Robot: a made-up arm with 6 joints. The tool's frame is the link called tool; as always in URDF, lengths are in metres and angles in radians.
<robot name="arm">
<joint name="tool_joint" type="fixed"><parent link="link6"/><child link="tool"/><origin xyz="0.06 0.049 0.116" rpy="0 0 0"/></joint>
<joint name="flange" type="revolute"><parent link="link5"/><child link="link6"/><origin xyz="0.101 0.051 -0.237" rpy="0 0 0"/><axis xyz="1 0 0"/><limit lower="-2.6" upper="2.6"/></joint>
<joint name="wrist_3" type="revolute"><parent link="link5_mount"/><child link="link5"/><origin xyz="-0.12 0.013 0.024" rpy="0 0 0"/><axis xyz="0 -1 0"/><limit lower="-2.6" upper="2.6"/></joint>
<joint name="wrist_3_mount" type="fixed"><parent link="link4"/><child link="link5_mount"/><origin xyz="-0.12 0.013 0.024" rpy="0 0 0"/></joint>
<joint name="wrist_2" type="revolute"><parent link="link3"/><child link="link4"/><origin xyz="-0.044 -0.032 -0.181" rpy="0 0 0"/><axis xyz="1 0 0"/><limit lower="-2.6" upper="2.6"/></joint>
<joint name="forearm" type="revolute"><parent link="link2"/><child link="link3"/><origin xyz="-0.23 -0.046 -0.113" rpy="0 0 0"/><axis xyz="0 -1 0"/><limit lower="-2.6" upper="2.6"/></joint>
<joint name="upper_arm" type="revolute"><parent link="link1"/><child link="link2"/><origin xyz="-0.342 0.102 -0.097" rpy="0 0 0"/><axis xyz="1 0 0"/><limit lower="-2.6" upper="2.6"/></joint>
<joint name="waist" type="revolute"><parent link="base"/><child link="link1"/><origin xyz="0 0 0.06" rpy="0 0 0"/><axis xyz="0 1 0"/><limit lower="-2.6" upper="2.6"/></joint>
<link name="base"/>
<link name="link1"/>
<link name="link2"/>
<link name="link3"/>
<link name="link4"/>
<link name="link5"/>
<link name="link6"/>
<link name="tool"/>
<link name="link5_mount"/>
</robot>
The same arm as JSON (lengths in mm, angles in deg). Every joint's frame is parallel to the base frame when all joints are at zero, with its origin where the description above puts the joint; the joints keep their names.
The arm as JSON. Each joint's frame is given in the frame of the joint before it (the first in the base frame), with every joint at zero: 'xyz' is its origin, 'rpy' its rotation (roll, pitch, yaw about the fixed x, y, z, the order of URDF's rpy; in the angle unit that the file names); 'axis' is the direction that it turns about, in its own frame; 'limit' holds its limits. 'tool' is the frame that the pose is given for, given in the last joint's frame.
{"units": {"length": "mm", "angle": "deg"}, "joints": [
  {"name": "waist", "type": "revolute", "origin": {"xyz": [0.0, 0.0, 60.0], "rpy": [0.0, 0.0, 0.0]}, "axis": [0.0, 1.0, 0.0], "limit": {"lower": -148.97, "upper": 148.97}},
  {"name": "upper_arm", "type": "revolute", "origin": {"xyz": [-342.0, 102.0, -97.0], "rpy": [0.0, 0.0, 0.0]}, "axis": [1.0, 0.0, 0.0], "limit": {"lower": -148.97, "upper": 148.97}},
  {"name": "forearm", "type": "revolute", "origin": {"xyz": [-230.0, -46.0, -113.0], "rpy": [0.0, 0.0, 0.0]}, "axis": [0.0, -1.0, 0.0], "limit": {"lower": -148.97, "upper": 148.97}},
  {"name": "wrist_2", "type": "revolute", "origin": {"xyz": [-44.0, -32.0, -181.0], "rpy": [0.0, 0.0, 0.0]}, "axis": [1.0, 0.0, 0.0], "limit": {"lower": -148.97, "upper": 148.97}},
  {"name": "wrist_3", "type": "revolute", "origin": {"xyz": [-240.0, 26.0, 48.0], "rpy": [0.0, 0.0, 0.0]}, "axis": [0.0, -1.0, 0.0], "limit": {"lower": -148.97, "upper": 148.97}},
  {"name": "flange", "type": "revolute", "origin": {"xyz": [101.0, 51.0, -237.0], "rpy": [0.0, 0.0, 0.0]}, "axis": [1.0, 0.0, 0.0], "limit": {"lower": -148.97, "upper": 148.97}}
], "tool": {"origin": {"xyz": [60.0, 49.0, 116.0], "rpy": [0.0, 0.0, 0.0]}}}

